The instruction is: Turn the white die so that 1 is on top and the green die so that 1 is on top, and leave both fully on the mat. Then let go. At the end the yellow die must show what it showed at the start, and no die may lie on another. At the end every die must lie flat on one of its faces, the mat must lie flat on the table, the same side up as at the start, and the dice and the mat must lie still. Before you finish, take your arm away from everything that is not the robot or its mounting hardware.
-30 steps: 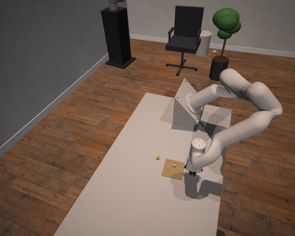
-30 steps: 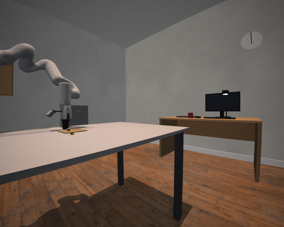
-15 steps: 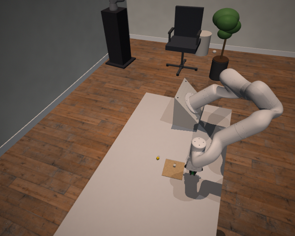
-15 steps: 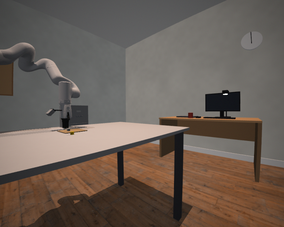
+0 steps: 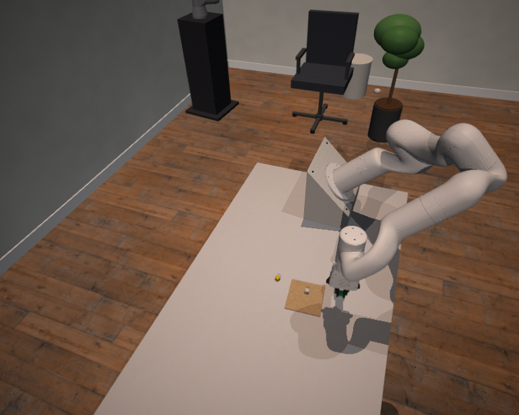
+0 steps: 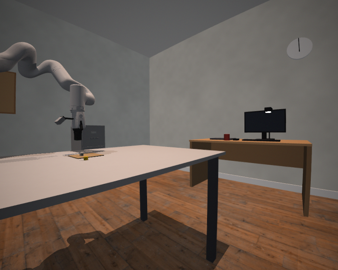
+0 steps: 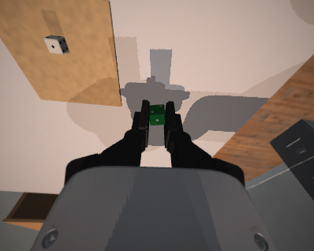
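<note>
My gripper is now 2 cm short of the mat, 13 cm to the left of it and 10 cm above it. The rest, counted from my hand: white die (13 cm to the right, 9 cm below); then yellow die (1 cm behind, 27 cm to the right, 10 cm below); then green die (1 cm below).
</note>
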